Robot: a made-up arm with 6 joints.
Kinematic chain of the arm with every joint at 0, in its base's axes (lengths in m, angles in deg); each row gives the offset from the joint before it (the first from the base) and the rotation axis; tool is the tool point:
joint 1: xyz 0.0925 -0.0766 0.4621 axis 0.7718 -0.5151 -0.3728
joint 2: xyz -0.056 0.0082 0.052 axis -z
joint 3: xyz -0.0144 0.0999 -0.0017 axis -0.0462 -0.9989 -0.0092
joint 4: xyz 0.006 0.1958 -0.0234 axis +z
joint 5: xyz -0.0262 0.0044 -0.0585 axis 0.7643 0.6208 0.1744
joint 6: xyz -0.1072 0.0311 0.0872 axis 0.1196 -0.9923 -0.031
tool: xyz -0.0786 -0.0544 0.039
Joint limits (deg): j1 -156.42..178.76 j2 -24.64..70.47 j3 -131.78..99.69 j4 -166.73..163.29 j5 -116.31..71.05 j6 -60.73..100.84
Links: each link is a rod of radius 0.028 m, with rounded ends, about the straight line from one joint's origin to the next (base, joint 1, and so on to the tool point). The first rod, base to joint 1, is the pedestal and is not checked.
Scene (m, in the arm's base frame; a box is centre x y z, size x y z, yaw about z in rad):
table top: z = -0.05
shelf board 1: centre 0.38 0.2 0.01 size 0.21 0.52 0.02 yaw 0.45
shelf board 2: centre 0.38 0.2 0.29 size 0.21 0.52 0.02 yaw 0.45
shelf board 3: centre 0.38 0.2 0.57 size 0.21 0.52 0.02 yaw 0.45
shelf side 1: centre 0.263 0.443 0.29 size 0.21 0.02 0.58 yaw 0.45
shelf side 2: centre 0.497 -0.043 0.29 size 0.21 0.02 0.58 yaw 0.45
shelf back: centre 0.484 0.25 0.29 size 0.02 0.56 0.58 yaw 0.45
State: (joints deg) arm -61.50 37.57 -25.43 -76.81 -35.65 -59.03
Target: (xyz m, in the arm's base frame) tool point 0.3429 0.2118 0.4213
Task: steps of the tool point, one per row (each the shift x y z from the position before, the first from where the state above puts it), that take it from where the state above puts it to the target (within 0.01 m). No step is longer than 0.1 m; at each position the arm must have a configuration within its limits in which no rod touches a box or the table.
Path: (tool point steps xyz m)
1: -0.0269 0.0513 0.0507
2: -0.0399 0.0259 0.0492
3: -0.0434 0.0008 0.0417
4: -0.0376 -0.0201 0.0317
5: -0.0252 -0.0339 0.0226
6: 0.0808 -0.0069 0.0340
7: 0.0628 -0.0305 0.0353
8: 0.0447 -0.0479 0.0275
9: 0.0294 -0.0594 0.0152
10: 0.0481 0.0463 -0.0117
11: 0.0613 0.0297 -0.0002
12: 0.0671 0.0093 0.0119

